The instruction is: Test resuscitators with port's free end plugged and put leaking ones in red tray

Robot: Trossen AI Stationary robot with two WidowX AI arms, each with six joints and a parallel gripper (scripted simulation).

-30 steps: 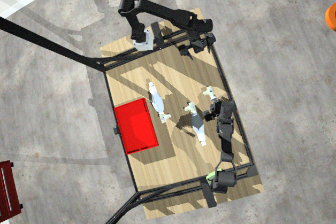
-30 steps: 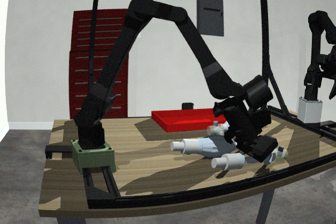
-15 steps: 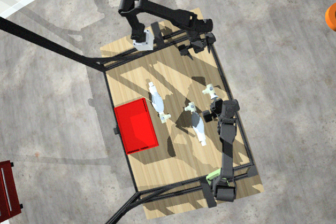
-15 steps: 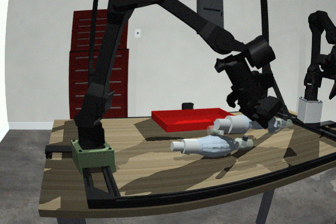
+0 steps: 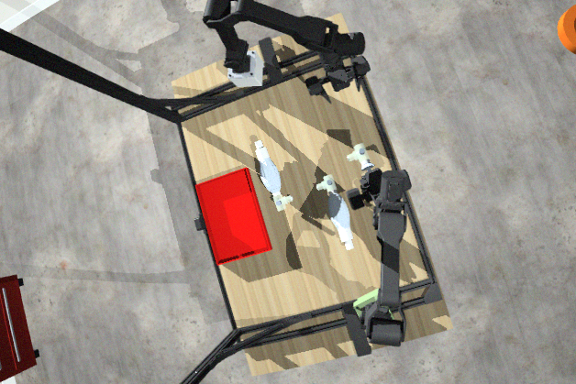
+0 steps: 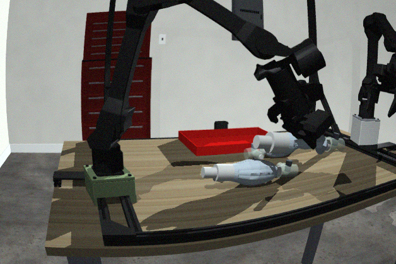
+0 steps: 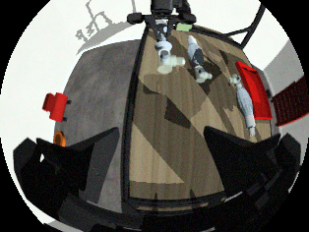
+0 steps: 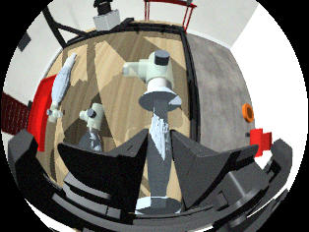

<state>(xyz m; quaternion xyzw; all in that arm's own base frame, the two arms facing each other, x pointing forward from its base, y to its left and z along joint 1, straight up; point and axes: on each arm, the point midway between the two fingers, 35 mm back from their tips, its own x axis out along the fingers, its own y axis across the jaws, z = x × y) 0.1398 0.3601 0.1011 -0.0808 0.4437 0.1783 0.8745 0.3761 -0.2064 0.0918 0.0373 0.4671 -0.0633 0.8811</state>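
My right gripper is now 510 mm past the red tray, 130 mm to the right of it and 150 mm above it.
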